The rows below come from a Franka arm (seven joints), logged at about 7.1 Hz.
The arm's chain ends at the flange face. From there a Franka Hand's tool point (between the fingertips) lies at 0.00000 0.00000 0.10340 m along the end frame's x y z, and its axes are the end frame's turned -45 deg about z.
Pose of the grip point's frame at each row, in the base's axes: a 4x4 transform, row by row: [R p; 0 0 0 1], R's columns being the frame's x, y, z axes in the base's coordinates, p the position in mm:
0.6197, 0.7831, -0.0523, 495.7; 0.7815, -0.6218, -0.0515, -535.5; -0.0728, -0.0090, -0.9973, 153.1; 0, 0, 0, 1
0.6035, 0.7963, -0.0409, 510.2; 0.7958, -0.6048, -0.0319, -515.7; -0.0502, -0.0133, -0.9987, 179.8; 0, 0, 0, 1
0.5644, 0.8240, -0.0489, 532.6; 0.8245, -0.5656, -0.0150, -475.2; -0.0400, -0.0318, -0.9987, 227.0; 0, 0, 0, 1
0.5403, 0.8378, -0.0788, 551.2; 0.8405, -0.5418, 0.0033, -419.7; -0.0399, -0.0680, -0.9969, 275.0; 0, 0, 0, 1
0.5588, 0.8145, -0.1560, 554.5; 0.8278, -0.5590, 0.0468, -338.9; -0.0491, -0.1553, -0.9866, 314.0; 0, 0, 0, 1
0.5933, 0.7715, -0.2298, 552.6; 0.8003, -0.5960, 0.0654, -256.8; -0.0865, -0.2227, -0.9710, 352.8; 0, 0, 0, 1
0.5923, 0.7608, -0.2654, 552.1; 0.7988, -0.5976, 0.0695, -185.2; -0.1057, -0.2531, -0.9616, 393.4; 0, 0, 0, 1
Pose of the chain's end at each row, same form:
0.9919, 0.1155, -0.0523, 501.1; 0.1129, -0.9923, -0.0515, -530.2; -0.0578, 0.0451, -0.9973, 256.2; 0, 0, 0, 1
0.9898, 0.1363, -0.0409, 514.4; 0.1351, -0.9904, -0.0319, -512.4; -0.0449, 0.0261, -0.9987, 283.1; 0, 0, 0, 1
0.9817, 0.1836, -0.0489, 537.7; 0.1831, -0.9829, -0.0150, -473.6; -0.0508, 0.0058, -0.9987, 330.3; 0, 0, 0, 1
0.9745, 0.2104, -0.0788, 559.3; 0.2112, -0.9774, 0.0033, -420.0; -0.0763, -0.0199, -0.9969, 378.1; 0, 0, 0, 1
0.9711, 0.1808, -0.1560, 570.6; 0.1901, -0.9806, 0.0468, -343.7; -0.1445, -0.0751, -0.9866, 416.0; 0, 0, 0, 1
0.9651, 0.1260, -0.2298, 576.4; 0.1445, -0.9873, 0.0654, -263.6; -0.2186, -0.0963, -0.9710, 453.2; 0, 0, 0, 1
0.9568, 0.1191, -0.2654, 579.5; 0.1423, -0.9874, 0.0695, -192.4; -0.2537, -0.1042, -0.9616, 492.8; 0, 0, 0, 1

